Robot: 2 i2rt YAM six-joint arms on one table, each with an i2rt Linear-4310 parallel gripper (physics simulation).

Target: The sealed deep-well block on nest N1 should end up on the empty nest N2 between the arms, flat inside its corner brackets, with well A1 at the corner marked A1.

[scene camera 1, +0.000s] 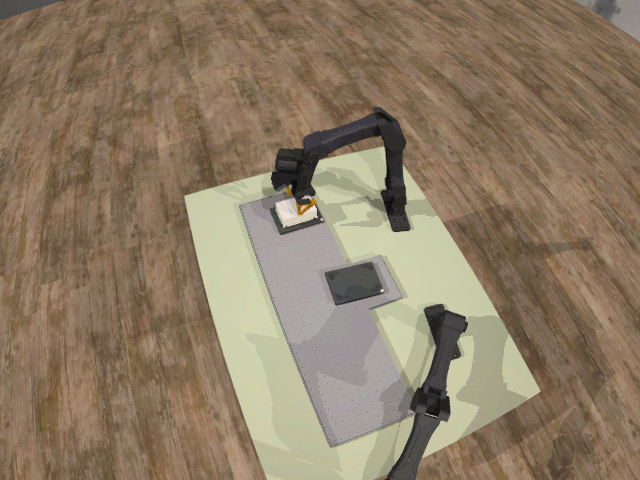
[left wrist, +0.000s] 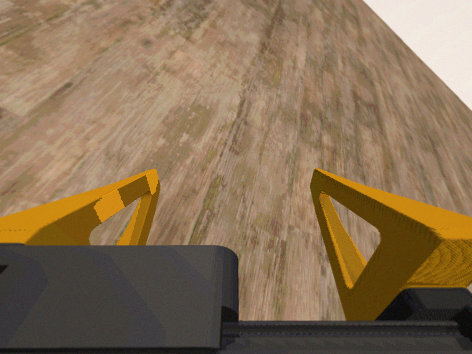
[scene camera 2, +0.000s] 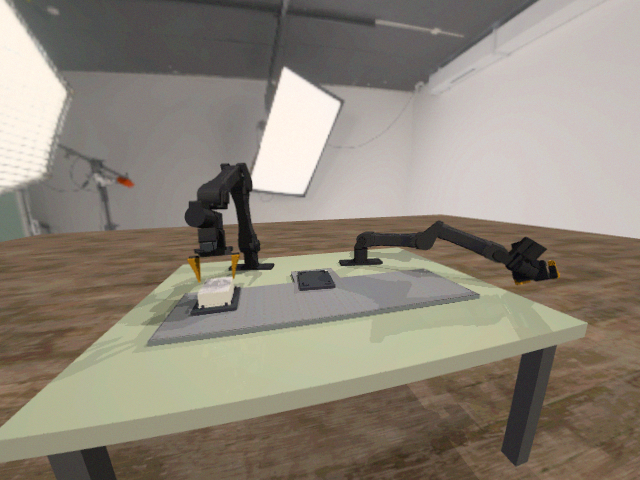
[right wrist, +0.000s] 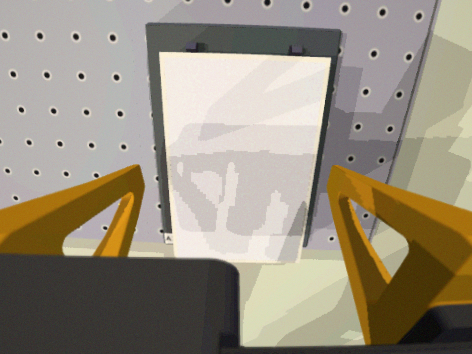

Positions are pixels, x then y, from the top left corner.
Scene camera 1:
white block: 286, 210
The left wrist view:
my left gripper: 235, 177
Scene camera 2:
white block: 215, 292
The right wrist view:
my right gripper: 235, 175
white block: 242, 131
